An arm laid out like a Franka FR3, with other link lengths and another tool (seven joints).
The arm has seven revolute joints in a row. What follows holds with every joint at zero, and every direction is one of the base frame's.
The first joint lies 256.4 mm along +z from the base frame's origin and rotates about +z.
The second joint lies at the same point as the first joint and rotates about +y.
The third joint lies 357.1 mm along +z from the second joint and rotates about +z.
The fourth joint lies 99 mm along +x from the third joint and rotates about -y.
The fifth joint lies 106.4 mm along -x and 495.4 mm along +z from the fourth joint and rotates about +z.
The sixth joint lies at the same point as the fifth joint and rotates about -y.
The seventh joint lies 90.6 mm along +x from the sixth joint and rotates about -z.
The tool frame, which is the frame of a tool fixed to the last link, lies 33 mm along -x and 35 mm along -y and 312.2 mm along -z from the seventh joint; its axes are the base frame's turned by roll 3.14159, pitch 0.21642 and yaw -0.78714 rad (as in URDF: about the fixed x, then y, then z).
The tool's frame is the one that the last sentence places.
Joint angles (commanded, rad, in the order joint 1, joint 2, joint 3, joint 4, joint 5, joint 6, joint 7), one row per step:
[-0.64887, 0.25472, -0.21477, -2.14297, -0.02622, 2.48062, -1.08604]
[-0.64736, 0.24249, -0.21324, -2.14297, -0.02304, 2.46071, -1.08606]
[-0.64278, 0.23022, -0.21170, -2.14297, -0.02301, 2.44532, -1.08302]
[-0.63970, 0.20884, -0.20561, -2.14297, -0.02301, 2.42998, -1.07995]
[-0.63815, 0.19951, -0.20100, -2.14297, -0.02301, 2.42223, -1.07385]
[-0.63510, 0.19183, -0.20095, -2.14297, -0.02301, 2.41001, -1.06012]
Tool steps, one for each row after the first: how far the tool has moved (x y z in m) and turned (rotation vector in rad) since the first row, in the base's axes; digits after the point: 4 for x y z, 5 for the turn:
[0.0004, 0.0041, 0.0058, 0.00902, 0.00159, -0.00067]
[0.0032, 0.0084, 0.0123, 0.01334, 0.00156, 0.00135]
[0.0096, 0.0128, 0.0250, 0.01291, -0.00629, 0.00644]
[0.0131, 0.0162, 0.0304, 0.01384, -0.00968, 0.00600]
[0.0132, 0.0195, 0.0342, 0.01833, -0.00894, -0.00527]

